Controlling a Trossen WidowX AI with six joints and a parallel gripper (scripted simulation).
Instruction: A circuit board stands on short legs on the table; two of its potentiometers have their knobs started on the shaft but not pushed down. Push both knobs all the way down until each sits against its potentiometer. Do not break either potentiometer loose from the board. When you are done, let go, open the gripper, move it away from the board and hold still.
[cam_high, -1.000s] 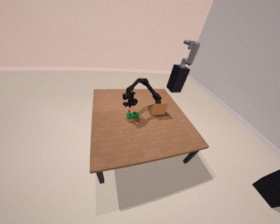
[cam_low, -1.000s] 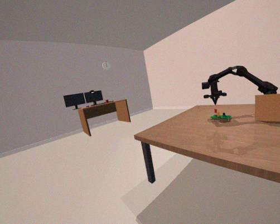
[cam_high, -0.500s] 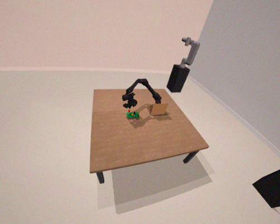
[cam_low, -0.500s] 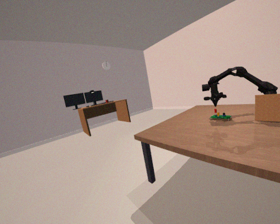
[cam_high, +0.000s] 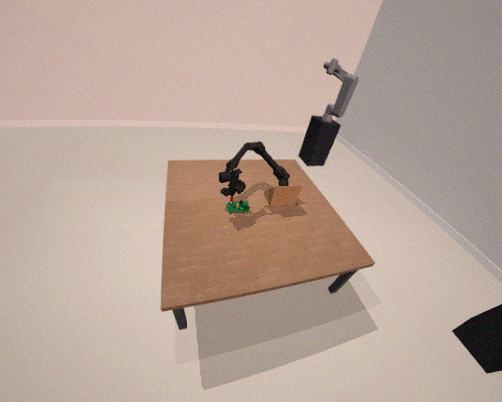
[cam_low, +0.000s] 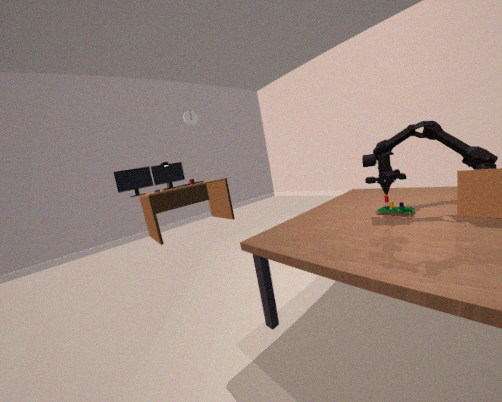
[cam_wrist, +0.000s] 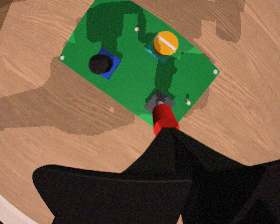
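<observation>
Now: gripper tip 2 cm above the red knob. Round my gripper tip: yellow knob (3 cm behind, 5 cm to the left, 4 cm below).
</observation>
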